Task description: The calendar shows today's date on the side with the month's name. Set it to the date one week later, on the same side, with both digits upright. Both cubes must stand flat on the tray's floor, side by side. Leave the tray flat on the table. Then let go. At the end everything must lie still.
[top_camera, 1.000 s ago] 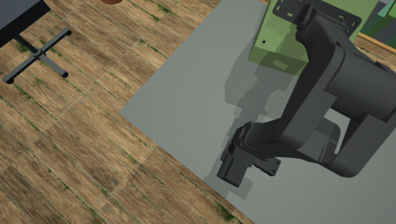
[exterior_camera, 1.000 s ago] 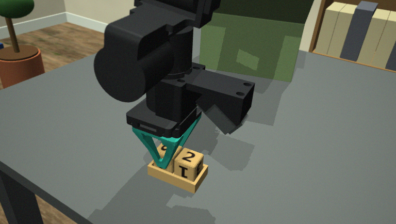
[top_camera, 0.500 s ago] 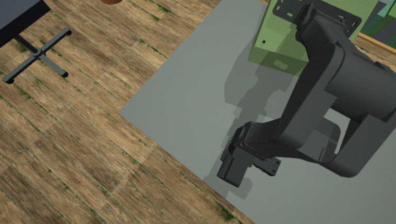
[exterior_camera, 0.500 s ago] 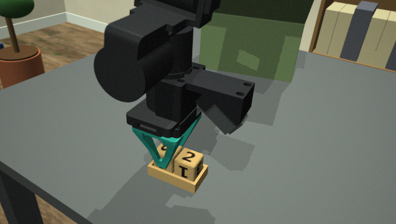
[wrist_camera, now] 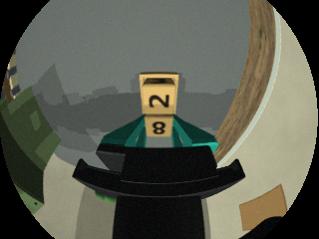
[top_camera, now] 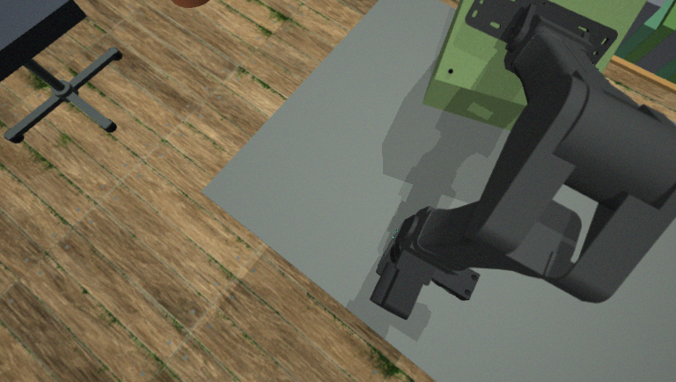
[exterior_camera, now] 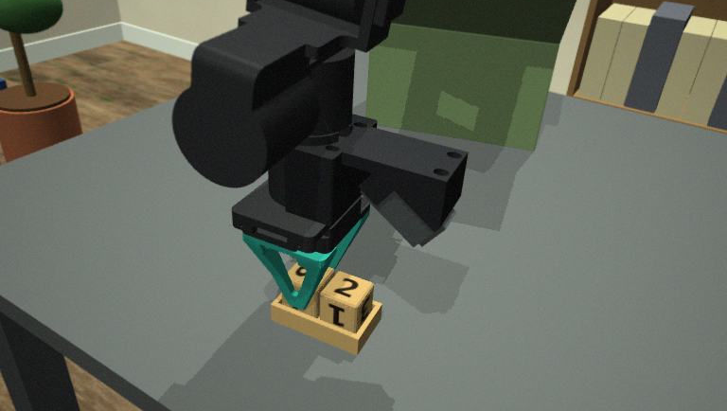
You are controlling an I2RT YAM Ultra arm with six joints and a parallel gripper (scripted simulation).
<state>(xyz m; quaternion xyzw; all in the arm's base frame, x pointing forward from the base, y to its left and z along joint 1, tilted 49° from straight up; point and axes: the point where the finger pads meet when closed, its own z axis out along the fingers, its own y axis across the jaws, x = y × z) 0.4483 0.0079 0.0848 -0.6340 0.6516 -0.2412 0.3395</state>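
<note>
Now: the tray 2 cm to the left of my hand and 2 cm below it.
</note>
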